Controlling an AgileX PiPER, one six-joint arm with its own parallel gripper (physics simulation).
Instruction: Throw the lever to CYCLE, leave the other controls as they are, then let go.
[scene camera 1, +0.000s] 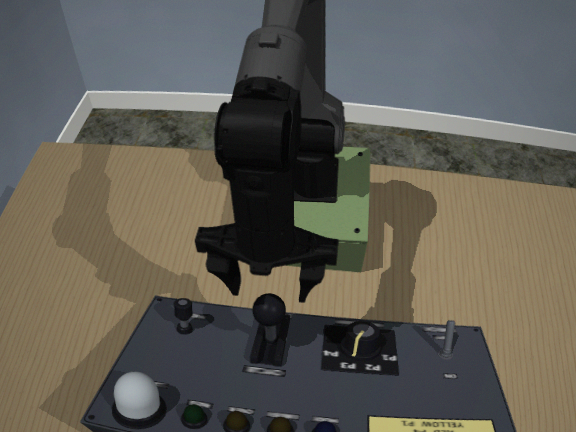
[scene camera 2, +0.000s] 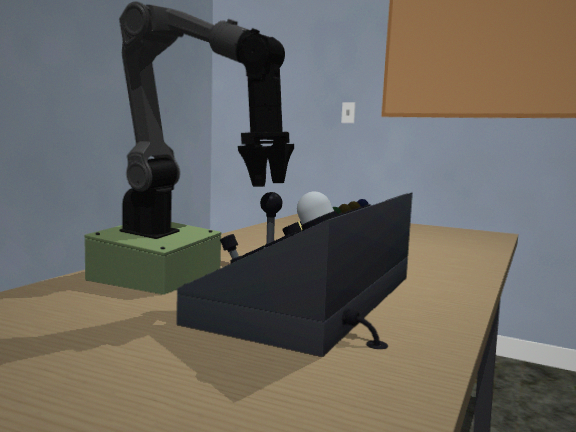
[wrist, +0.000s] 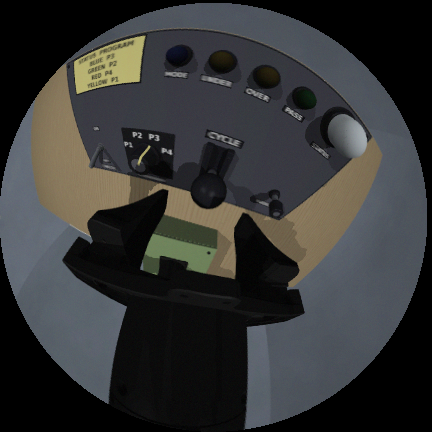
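Note:
The lever's black ball (scene camera 1: 269, 310) (scene camera 2: 271, 204) (wrist: 208, 190) sits on a grey stem rising from a black slotted base. The stem stands about upright in scene camera 2. The CYCLE label (scene camera 1: 264, 370) (wrist: 224, 139) is on the panel side of the slot away from the arm's base. My gripper (scene camera 1: 269, 297) (scene camera 2: 269, 183) (wrist: 203, 209) is open, pointing down, with its fingertips a little above the ball and apart from it. The rotary knob (scene camera 1: 361, 340) (wrist: 144, 157) has its yellow line toward P3. A toggle switch (scene camera 1: 449, 340) (wrist: 96, 156) stands at one end.
A small black knob (scene camera 1: 183, 310) (scene camera 2: 229, 242) (wrist: 275, 207) stands on the lever's other side. A white dome (scene camera 1: 136, 395) (scene camera 2: 314, 207) (wrist: 346, 135) and several coloured buttons sit farther up the sloped panel (scene camera 1: 320, 395) (scene camera 2: 260, 295). The arm stands on a green block (scene camera 1: 330, 215) (scene camera 2: 125, 262) (wrist: 180, 252).

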